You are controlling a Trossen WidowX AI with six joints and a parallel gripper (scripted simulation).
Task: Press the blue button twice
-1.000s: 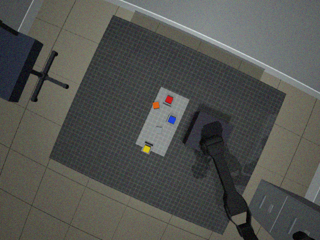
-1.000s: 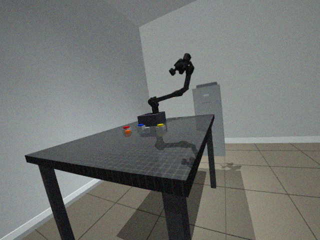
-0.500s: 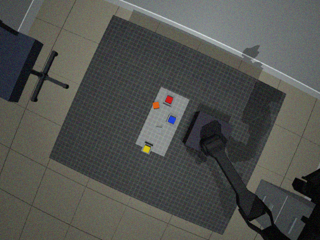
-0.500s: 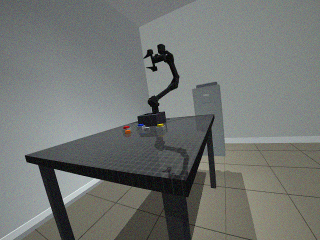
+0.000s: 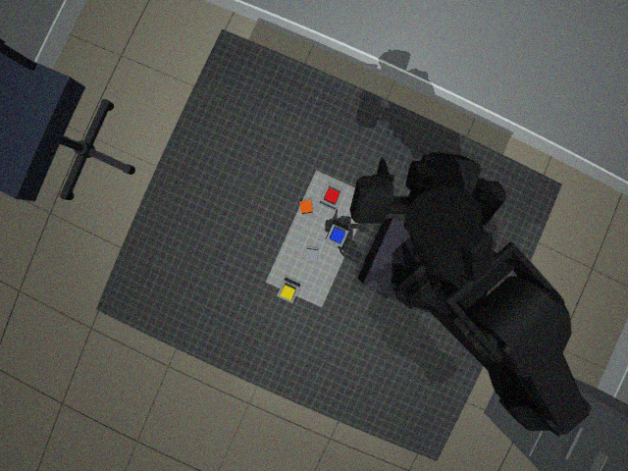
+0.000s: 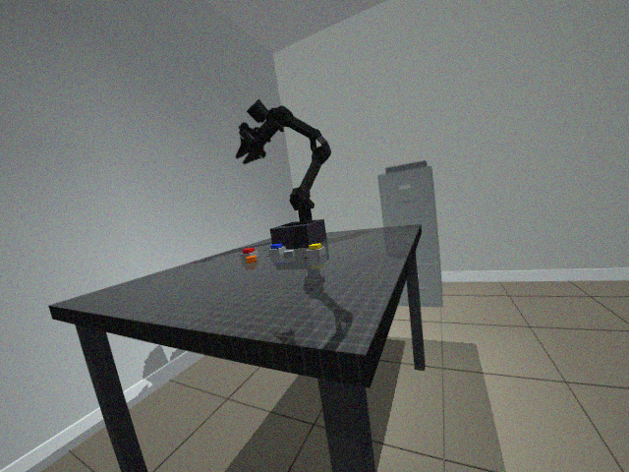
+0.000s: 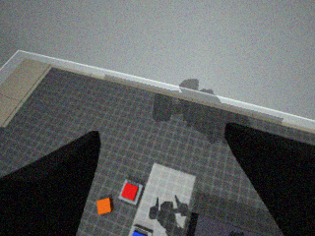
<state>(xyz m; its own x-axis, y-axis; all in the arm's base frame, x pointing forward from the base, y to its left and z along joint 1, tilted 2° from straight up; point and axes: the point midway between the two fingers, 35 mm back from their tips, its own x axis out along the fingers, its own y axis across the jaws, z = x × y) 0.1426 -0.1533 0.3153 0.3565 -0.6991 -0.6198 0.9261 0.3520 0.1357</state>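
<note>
Now: gripper tip 35 cm above the blue button, 13 cm to the right of it and 3 cm short of it. From my gripper tip the other things lie so: grey block (37 cm below, 20 cm to the left, 8 cm ahead); red button (35 cm below, 8 cm ahead, 3 cm to the left); orange block (37 cm below, 14 cm ahead, 8 cm to the left).
</note>
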